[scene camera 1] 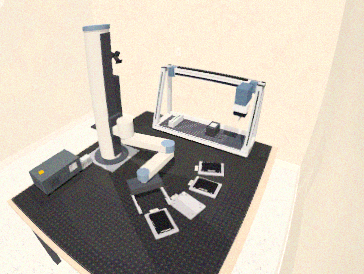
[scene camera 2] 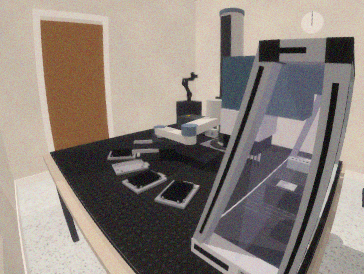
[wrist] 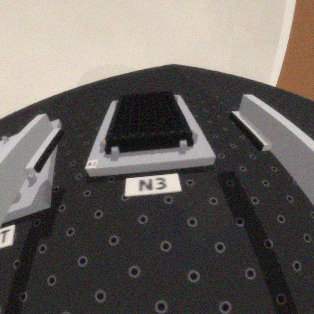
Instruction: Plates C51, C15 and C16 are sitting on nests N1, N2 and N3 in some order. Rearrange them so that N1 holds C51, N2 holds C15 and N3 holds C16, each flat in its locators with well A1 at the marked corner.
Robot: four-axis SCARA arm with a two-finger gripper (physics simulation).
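Frame: origin at the arm's base, x left, y back, z up, level; metres.
Seen in the pictures: gripper, between the fingertips: (scene camera 1: pixel 155 207) (scene camera 2: pixel 132 146) (wrist: pixel 144 110); arm's base, origin of its link: (scene camera 1: pixel 111 155).
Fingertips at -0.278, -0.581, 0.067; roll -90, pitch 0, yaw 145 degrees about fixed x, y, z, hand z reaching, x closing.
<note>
Pixels of each thing's top centre, then the offset from my fingertips to it, as dx, dy, dz. "spot": a spot on its surface instead.
- black plate, centre of its top: (wrist: pixel 146 108) (scene camera 1: pixel 160 220) (scene camera 2: pixel 121 151) -0.039, -0.056, -0.028
- nest N3, centre of its top: (wrist: pixel 146 111) (scene camera 1: pixel 161 221) (scene camera 2: pixel 122 152) -0.039, -0.056, -0.033
- dark plate, centre of its top: (scene camera 2: pixel 144 177) (scene camera 1: pixel 206 184) +0.318, -0.136, -0.028
- bare OUT nest, centre of its top: (wrist: pixel 4 155) (scene camera 2: pixel 129 163) (scene camera 1: pixel 187 203) +0.138, -0.108, -0.033
- framed gantry machine, a spot on its surface: (scene camera 1: pixel 203 136) spot: +0.767, +0.091, -0.005
- grey box, a spot on its surface: (scene camera 1: pixel 56 171) spot: -0.155, +0.621, +0.060
A black plate (scene camera 1: pixel 161 222) (scene camera 2: pixel 121 153) (wrist: pixel 150 117) sits on nest N3 (scene camera 1: pixel 166 235) (wrist: pixel 150 166), whose A1 mark is at the near left corner in the wrist view. Another dark plate (scene camera 1: pixel 205 186) (scene camera 2: pixel 145 178) sits on the nest beyond the OUT nest, and a third (scene camera 1: pixel 211 167) (scene camera 2: pixel 178 190) on the farthest nest. No plate names are readable. My gripper (scene camera 1: pixel 155 206) (scene camera 2: pixel 135 146) (wrist: pixel 144 110) is open and empty, low on the arm side of N3. Its fingers stand wide to either side of N3 in the wrist view, the left one overlapping OUT.
The bare OUT nest (scene camera 1: pixel 187 205) (scene camera 2: pixel 130 166) (wrist: pixel 32 192) lies between N3 and the other nests. A framed gantry machine (scene camera 1: pixel 203 136) stands at the back of the table. A grey box (scene camera 1: pixel 56 171) stands beside the arm's column (scene camera 1: pixel 99 95).
</note>
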